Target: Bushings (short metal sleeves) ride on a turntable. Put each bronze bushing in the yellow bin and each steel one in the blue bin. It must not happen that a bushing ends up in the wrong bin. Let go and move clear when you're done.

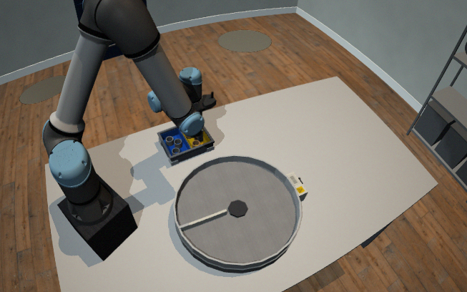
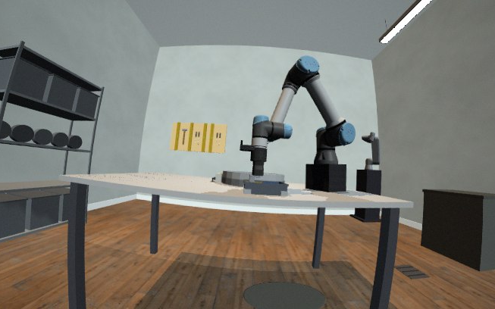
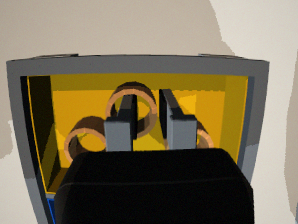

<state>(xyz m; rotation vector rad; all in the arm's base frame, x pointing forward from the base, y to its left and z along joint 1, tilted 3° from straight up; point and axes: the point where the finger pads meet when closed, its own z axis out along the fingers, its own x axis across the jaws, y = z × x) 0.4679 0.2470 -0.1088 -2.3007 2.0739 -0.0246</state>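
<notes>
Now: hand 60 mm past the bin. Also, from my hand: round grey turntable: 10 mm behind, 370 mm to the right, 20 mm above.
</notes>
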